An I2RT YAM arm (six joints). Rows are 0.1 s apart.
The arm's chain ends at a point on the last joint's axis. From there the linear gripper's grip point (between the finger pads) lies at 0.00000 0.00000 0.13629 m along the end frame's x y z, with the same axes.
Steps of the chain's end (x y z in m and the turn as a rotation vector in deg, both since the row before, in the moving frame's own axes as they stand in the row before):
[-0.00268, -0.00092, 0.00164, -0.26, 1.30, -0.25]
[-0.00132, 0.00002, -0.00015, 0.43, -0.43, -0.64]
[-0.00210, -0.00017, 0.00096, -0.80, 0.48, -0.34]
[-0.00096, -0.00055, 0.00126, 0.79, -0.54, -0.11]
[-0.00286, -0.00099, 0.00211, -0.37, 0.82, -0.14]
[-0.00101, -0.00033, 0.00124, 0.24, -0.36, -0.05]
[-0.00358, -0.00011, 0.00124, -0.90, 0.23, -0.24]
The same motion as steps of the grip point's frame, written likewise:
[0.00041, -0.00031, 0.00160, -0.26, 1.30, -0.25]
[-0.00235, -0.00100, -0.00016, 0.43, -0.43, -0.64]
[-0.00095, 0.00173, 0.00094, -0.80, 0.48, -0.34]
[-0.00225, -0.00243, 0.00124, 0.79, -0.54, -0.11]
[-0.00091, -0.00011, 0.00209, -0.37, 0.82, -0.14]
[-0.00187, -0.00090, 0.00124, 0.24, -0.36, -0.05]
[-0.00303, 0.00203, 0.00122, -0.90, 0.23, -0.24]

